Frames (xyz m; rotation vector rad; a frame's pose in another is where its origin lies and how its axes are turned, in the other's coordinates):
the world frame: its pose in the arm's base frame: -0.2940 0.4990 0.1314 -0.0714 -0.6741 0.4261
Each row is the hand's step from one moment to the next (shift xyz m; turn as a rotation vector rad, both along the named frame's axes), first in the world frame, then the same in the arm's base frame.
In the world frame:
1: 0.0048 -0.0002 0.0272 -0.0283 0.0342 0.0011
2: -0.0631 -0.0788 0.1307 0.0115 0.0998 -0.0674
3: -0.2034 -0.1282 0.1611 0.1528 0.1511 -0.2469
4: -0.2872 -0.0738 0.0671 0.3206 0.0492 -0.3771
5: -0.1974 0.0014 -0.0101 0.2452 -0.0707 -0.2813
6: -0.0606 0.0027 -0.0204 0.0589 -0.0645 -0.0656
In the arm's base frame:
1: -0.0134 -0.0002 0.0241 -0.0327 0.0196 -0.0227
2: -0.0967 -0.1068 0.0808 0.0139 0.1005 -0.0659
3: -0.1957 -0.2108 0.0317 0.2053 0.2174 -0.1332
4: -0.2157 -0.1884 -0.1022 0.4396 0.2018 -0.1157
5: -0.1322 -0.0779 -0.1246 0.3708 0.0551 -0.0612
6: -0.0307 -0.0206 -0.0522 0.1049 -0.0302 -0.0037

